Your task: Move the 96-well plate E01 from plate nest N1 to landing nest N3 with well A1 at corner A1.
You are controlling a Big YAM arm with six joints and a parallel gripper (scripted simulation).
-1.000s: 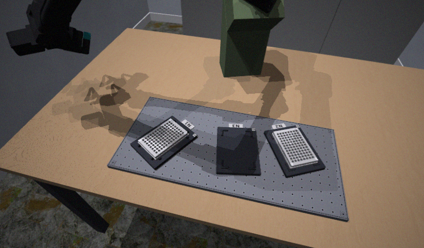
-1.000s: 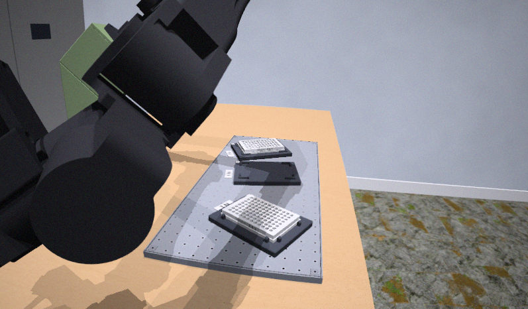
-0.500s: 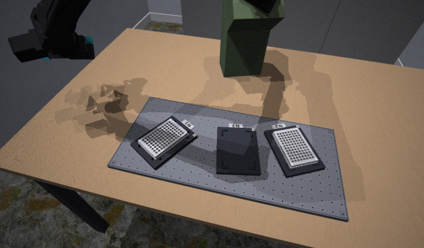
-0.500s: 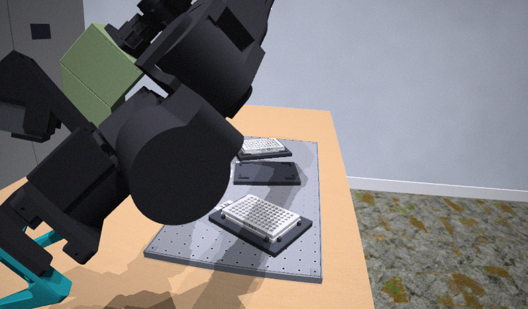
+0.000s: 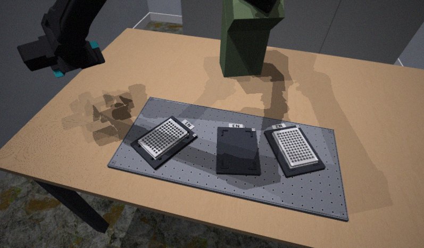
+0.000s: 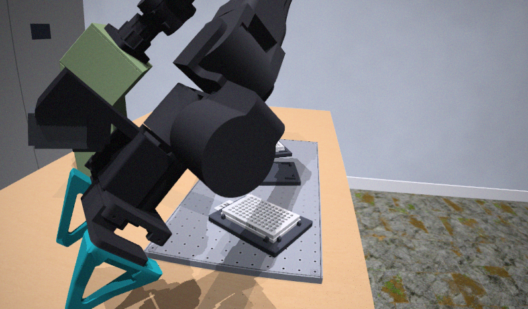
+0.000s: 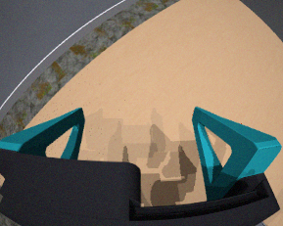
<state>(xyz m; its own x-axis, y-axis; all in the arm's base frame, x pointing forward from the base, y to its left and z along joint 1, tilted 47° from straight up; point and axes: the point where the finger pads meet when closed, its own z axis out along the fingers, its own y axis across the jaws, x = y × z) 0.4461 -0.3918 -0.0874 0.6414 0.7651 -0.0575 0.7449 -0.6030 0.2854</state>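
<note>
The plate E01 lies 340 mm to the left of my hand and 120 mm below it. Round my hand: nest N1: 340 mm to the left, 140 mm below; N1 label: 360 mm to the left, 140 mm below, 90 mm behind; landing nest N3: 540 mm to the left, 140 mm below, 100 mm behind.
</note>
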